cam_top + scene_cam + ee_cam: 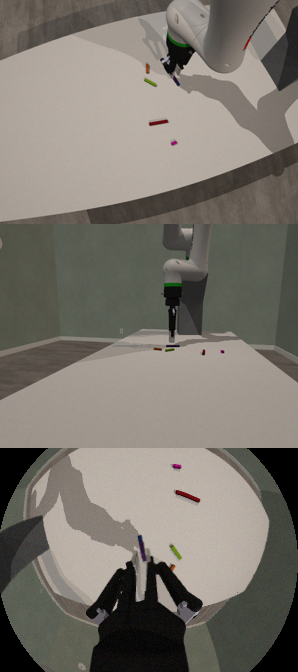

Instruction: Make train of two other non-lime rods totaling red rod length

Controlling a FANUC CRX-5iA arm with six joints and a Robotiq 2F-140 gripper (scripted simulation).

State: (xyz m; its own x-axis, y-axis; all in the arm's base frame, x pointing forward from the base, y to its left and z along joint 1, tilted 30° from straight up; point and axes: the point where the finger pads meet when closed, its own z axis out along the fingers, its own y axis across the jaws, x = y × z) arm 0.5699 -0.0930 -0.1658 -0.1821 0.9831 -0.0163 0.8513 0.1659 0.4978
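Now: the purple rod 50 mm below my hand. Round my hand: blue rod: 10 mm behind, 40 mm to the left, 50 mm below; then lime rod: 100 mm ahead, 50 mm below; then orange rod: 90 mm ahead, 60 mm to the right, 50 mm below.
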